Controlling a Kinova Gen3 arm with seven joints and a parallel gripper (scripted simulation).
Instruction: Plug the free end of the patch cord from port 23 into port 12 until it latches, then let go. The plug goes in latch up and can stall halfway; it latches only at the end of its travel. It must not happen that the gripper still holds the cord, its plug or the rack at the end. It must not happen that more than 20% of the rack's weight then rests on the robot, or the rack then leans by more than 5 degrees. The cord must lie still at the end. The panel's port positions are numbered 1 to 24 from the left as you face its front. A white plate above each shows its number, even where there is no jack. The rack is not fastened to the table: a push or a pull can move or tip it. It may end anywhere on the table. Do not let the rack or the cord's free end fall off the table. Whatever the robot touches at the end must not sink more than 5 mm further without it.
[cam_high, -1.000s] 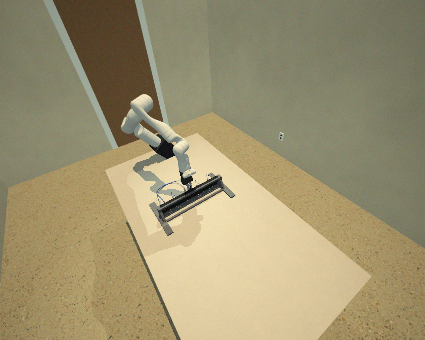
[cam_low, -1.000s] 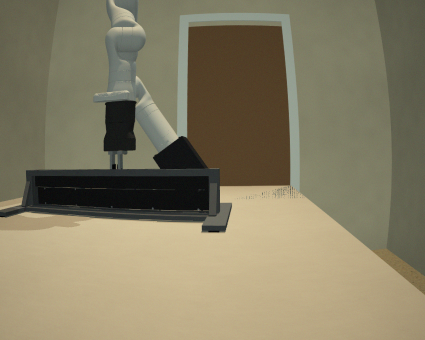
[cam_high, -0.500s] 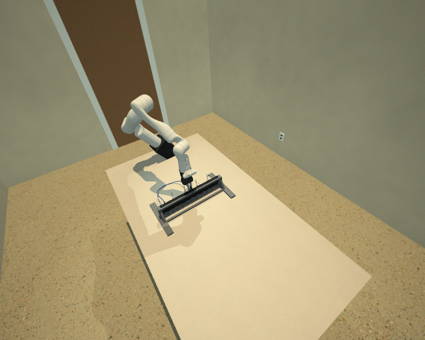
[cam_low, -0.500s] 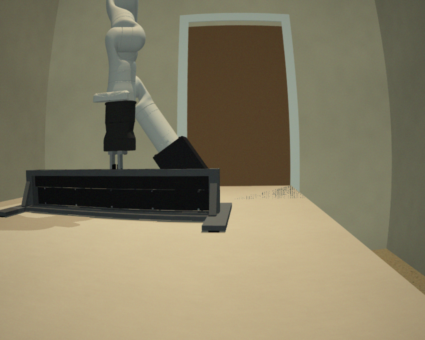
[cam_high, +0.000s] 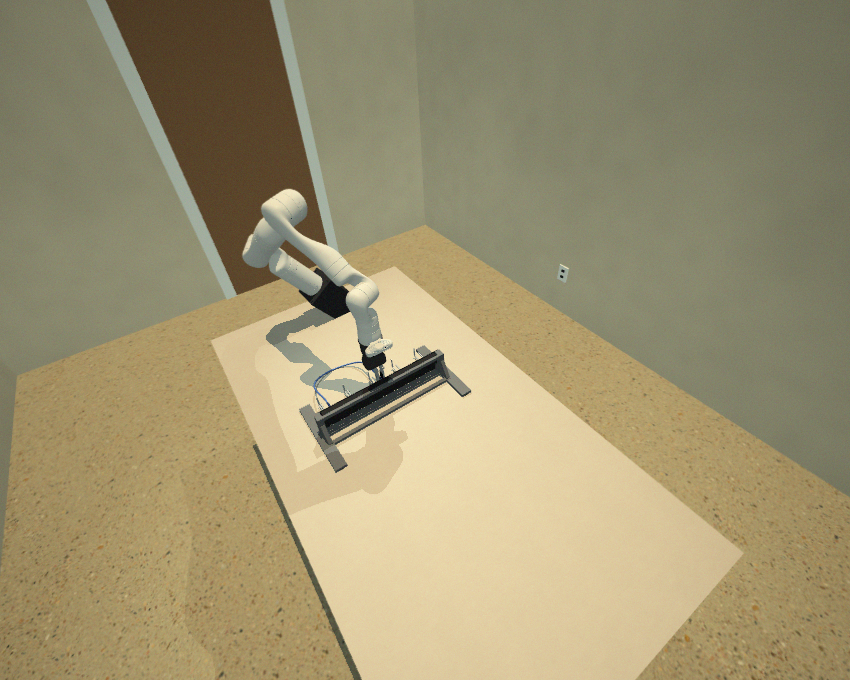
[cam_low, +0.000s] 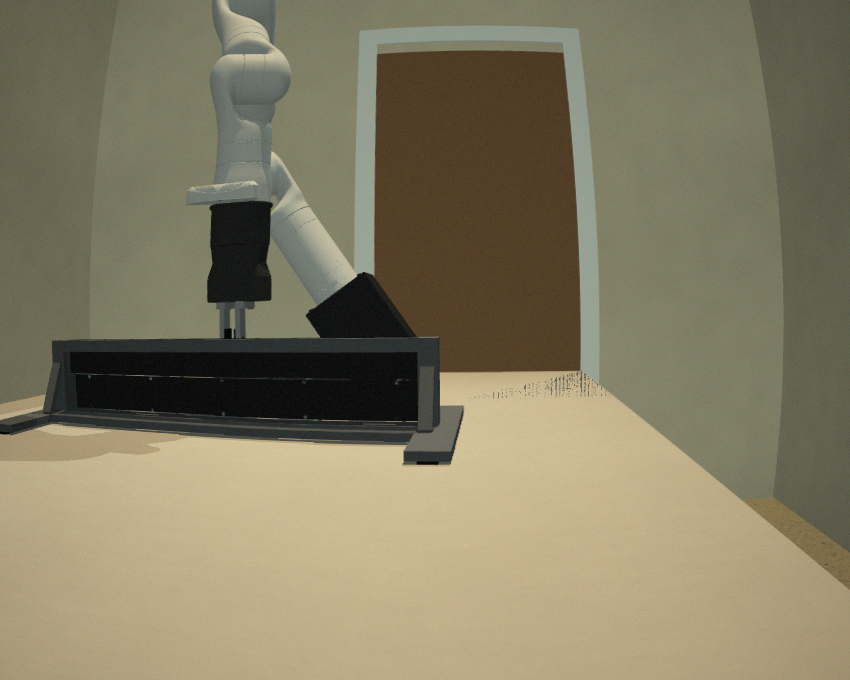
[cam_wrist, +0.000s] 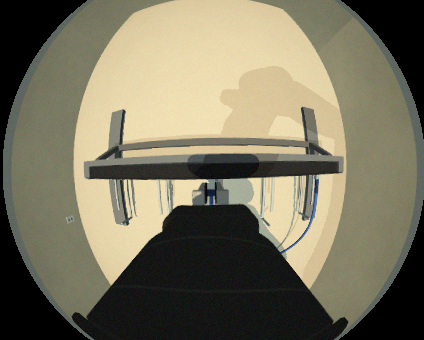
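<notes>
My hand is 1 cm short of the plug and 1 cm above it.
</notes>
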